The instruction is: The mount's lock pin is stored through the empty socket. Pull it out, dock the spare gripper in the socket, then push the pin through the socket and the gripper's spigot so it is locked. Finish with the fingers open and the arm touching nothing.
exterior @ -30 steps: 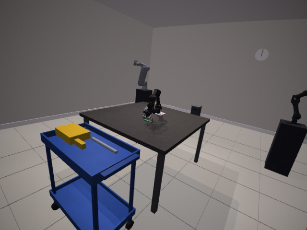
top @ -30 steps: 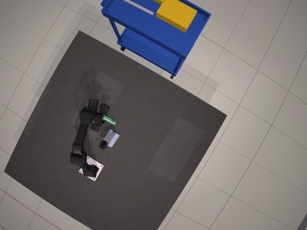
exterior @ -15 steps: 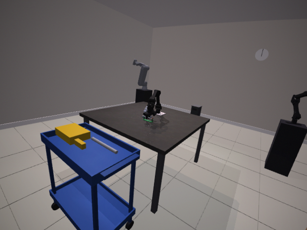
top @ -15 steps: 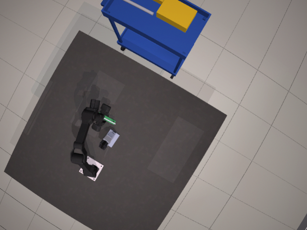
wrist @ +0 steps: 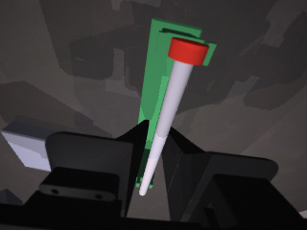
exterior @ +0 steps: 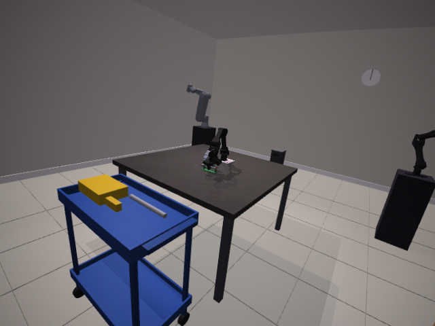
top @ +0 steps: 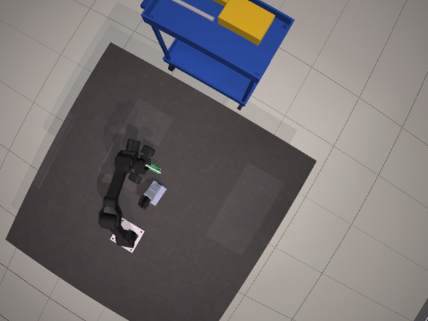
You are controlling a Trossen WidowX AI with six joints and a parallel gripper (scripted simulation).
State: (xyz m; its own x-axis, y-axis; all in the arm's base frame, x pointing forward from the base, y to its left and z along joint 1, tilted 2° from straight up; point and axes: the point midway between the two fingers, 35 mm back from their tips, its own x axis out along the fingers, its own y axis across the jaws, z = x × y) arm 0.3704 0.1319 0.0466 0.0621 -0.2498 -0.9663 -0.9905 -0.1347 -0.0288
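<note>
My gripper tip is 1 cm to the right of the green flat bracket and 1 cm below it. The rest, counted from my gripper tip: spare gripper 11 cm behind, 10 cm to the right, 10 cm above; grey mount 8 cm behind, 10 cm to the right, 4 cm above.
</note>
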